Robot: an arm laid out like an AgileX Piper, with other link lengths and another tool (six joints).
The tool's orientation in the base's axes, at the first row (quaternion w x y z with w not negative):
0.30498, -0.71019, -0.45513, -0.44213
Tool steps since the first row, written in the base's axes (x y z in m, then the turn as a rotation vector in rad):
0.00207, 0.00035, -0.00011, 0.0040, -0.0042, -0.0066
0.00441, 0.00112, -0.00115, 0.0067, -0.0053, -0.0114
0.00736, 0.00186, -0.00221, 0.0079, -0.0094, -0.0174
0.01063, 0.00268, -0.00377, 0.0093, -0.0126, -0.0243
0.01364, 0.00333, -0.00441, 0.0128, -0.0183, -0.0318
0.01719, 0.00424, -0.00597, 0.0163, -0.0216, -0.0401
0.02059, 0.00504, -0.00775, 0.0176, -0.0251, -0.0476
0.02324, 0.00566, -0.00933, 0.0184, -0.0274, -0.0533
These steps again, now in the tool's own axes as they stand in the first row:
0.00044, 0.00176, 0.00106, -0.0068, 0.0055, 0.0007
0.00024, 0.00363, 0.00297, -0.0110, 0.0086, 0.0027
0.00013, 0.00607, 0.00507, -0.0178, 0.0115, 0.0023
-0.00033, 0.00878, 0.00756, -0.0249, 0.0143, 0.0030
-0.00008, 0.01130, 0.00943, -0.0332, 0.0200, 0.0026
-0.00046, 0.01424, 0.01209, -0.0413, 0.0248, 0.0046
-0.00111, 0.01709, 0.01470, -0.0491, 0.0276, 0.0053
-0.00179, 0.01932, 0.01682, -0.0550, 0.0294, 0.0061

